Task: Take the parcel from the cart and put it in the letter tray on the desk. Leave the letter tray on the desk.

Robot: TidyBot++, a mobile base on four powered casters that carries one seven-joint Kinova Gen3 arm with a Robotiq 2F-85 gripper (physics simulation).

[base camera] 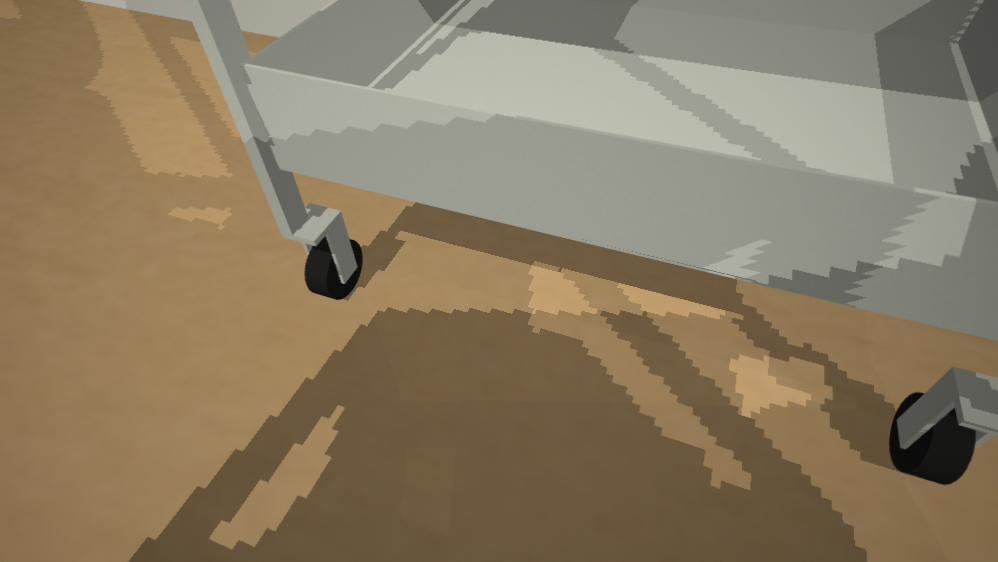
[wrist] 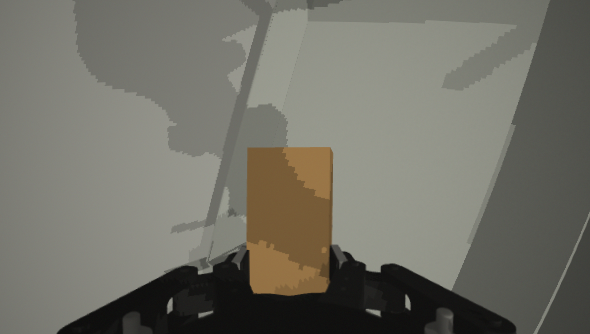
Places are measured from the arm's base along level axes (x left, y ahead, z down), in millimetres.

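Pixels of known places: gripper, fingertip midpoint: [wrist: 290,259].
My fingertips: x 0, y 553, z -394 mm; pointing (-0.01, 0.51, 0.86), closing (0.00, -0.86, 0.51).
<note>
Ahead of a thing's pixels: the offset from my fingertips to its top centre. "*": to the spot under its first point. Level surfaces: height alone.
The parcel @[dx -12, dy +0, dz -29 mm] [wrist: 289,200], an orange-brown box, is upright in the middle of the wrist view, partly in shadow. My gripper [wrist: 290,259] is shut on the parcel, with one black finger against its left side and one against its right side. The parcel is held above the pale grey cart [base camera: 558,174] [wrist: 390,125]. In the base camera view the cart's lower shelf, a corner post and its wheels show; the gripper and parcel do not show there. The lower end of the parcel is hidden behind the gripper's body. The letter tray and the desk do not show in either view.
In the base camera view, a black caster wheel @[* dx +142, dy -154, dz +751 mm] [base camera: 333,268] stands under the cart's left post, and another caster wheel @[* dx -240, dy -290, dz +746 mm] [base camera: 939,443] is at the lower right. The cart's low shelf wall runs across the front. Brown floor @[dz +790 mm] [base camera: 104,349] with shadows lies in front and to the left.
</note>
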